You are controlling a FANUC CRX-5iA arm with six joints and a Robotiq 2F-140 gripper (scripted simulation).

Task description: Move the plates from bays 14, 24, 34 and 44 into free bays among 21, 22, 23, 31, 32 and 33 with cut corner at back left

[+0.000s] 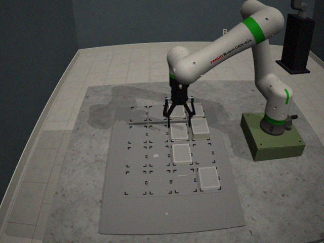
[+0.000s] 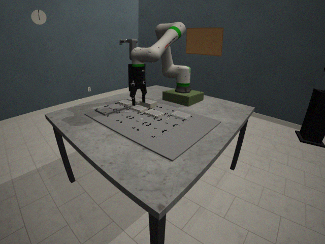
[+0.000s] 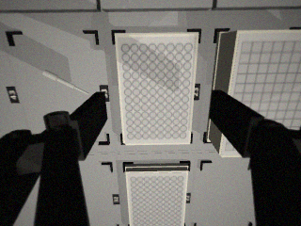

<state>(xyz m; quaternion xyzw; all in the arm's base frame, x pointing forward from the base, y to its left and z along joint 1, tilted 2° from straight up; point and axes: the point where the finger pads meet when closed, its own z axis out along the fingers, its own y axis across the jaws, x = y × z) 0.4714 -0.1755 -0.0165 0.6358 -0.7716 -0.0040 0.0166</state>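
The sealed deep-well block lies 110 mm behind my hand, 20 mm to the left of it and 50 mm below it. Round my hand: white pointed piece: 60 mm ahead, 290 mm to the left, 70 mm below.
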